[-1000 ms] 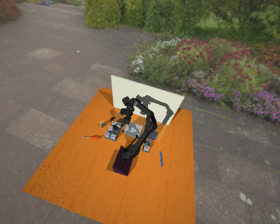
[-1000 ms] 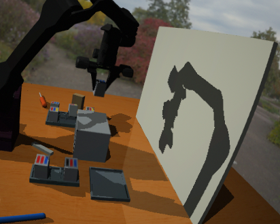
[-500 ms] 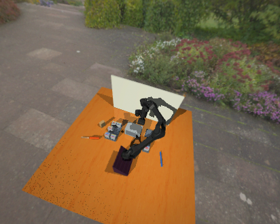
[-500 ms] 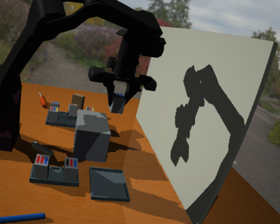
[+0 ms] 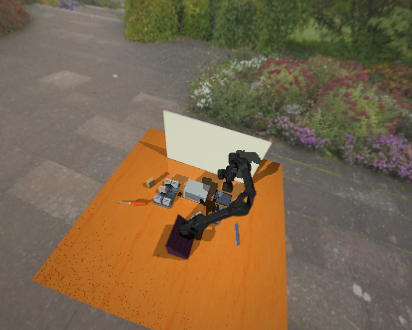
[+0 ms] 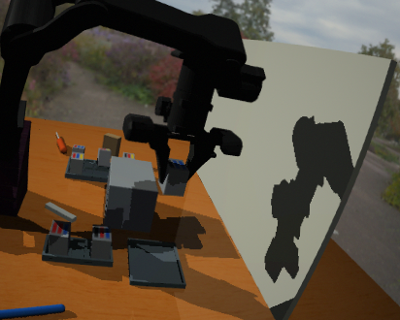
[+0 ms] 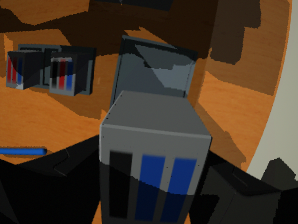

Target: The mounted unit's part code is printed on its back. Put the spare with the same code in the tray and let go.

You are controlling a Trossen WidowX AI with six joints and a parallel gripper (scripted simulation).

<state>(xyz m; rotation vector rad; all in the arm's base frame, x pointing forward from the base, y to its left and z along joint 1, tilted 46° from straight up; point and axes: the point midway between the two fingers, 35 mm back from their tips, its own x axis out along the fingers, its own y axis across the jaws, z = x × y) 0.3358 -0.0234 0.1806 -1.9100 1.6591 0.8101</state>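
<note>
Right now the dark tray is 160 mm below my gripper tip and 10 mm to the right of it. Round my gripper tip: white board (190 mm to the left, 190 mm ahead, 60 mm above); grey spare (20 mm above); grey mounted unit (190 mm to the left, 120 mm below, 60 mm behind).
</note>
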